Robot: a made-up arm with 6 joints. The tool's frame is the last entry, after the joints.
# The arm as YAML. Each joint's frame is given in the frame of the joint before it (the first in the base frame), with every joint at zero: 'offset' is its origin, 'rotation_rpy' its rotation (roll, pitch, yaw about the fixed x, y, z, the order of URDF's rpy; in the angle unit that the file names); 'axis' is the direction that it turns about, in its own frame. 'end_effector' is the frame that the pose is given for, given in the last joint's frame.
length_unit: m
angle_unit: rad
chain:
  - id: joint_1
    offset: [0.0, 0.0, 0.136]
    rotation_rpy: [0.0, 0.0, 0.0]
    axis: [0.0, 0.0, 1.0]
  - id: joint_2
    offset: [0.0, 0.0, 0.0]
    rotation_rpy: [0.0, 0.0, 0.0]
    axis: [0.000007, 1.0, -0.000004]
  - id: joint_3
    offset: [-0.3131, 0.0, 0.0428]
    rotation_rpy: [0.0, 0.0, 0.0]
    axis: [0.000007, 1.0, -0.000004]
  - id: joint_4
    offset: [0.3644, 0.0, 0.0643]
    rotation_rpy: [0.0, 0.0, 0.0]
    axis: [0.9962, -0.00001, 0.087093]
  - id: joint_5
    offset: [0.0, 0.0, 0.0]
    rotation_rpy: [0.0, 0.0, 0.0]
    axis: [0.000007, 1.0, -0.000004]
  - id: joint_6
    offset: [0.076, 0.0, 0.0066]
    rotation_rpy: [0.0, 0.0, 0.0]
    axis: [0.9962, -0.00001, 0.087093]
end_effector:
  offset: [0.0, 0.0, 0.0]
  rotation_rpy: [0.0, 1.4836, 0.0]
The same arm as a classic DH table. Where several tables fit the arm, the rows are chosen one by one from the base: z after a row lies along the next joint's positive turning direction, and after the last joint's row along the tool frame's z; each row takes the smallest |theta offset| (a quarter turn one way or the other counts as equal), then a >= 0, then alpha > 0; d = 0 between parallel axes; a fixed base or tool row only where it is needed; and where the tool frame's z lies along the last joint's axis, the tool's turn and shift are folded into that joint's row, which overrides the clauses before.
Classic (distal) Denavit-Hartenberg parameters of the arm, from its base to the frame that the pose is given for. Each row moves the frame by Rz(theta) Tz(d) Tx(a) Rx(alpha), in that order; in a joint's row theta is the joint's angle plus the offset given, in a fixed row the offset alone. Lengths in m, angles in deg.
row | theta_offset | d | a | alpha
joint_1 | 0.00 | 0.1360 | 0.0000 | -90.00
joint_2 | 7.78 | 0.0000 | -0.3160 | 0.00
joint_3 | 77.22 | 0.0000 | -0.0323 | 90.00
joint_4 | 0.00 | 0.3686 | 0.0000 | -90.00
joint_5 | 0.00 | 0.0000 | 0.0000 | 90.00
joint_6 | 0.00 | 0.0763 | 0.0000 | 0.00

